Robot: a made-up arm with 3 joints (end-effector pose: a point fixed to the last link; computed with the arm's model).
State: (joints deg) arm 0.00 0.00 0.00
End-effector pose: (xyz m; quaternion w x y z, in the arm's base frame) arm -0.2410 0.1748 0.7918 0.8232 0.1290 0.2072 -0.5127
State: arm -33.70 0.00 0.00
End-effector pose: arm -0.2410 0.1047 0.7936 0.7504 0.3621 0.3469 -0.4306
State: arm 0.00 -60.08 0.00
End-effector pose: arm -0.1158 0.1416 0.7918 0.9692 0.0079 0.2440 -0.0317
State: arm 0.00 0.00 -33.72
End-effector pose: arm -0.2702 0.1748 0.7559 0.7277 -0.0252 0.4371 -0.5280
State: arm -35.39 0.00 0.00
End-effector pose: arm -0.2410 0.1013 0.7926 0.7450 0.3731 0.3532 -0.4254
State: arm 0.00 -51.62 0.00
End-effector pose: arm -0.1345 0.1380 0.7918 0.9643 0.0259 0.2427 -0.1031
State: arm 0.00 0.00 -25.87
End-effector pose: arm -0.2615 0.1748 0.7626 0.7559 0.0110 0.3862 -0.5285
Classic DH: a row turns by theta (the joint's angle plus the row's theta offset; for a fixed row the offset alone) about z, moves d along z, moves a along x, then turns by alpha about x. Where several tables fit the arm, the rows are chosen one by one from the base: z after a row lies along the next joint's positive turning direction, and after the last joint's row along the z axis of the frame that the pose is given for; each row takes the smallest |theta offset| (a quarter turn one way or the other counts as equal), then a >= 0, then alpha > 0; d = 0 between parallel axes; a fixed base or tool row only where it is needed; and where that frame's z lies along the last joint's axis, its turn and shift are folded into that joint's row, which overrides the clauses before.
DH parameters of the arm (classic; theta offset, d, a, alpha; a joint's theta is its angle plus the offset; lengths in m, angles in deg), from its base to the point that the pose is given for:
base (fixed): 90 0.6771 0.1368 -90
joint 1: 0 0.1497 0.1296 -90
joint 2: -90 -0.1449 0.1652 90
joint 3: -13.34 0.0974 -0.0789 64.86
tool (fixed): 119.16 -0.0136 0 0

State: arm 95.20 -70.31 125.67
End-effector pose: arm -0.1254 0.3652 0.7309 0.9373 0.1426 0.0145 0.3178
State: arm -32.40 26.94 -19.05
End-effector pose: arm -0.2850 0.1681 0.8062 0.5746 0.2925 0.5021 -0.5764
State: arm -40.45 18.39 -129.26
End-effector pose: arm -0.4019 0.1565 0.8342 0.1961 -0.2151 0.9562 -0.0296
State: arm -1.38 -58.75 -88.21
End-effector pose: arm -0.1715 0.0522 0.7451 0.6210 -0.5768 0.5015 -0.1738
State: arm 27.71 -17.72 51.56
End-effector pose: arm -0.2129 0.2341 0.8339 0.9447 0.1393 -0.1790 -0.2367
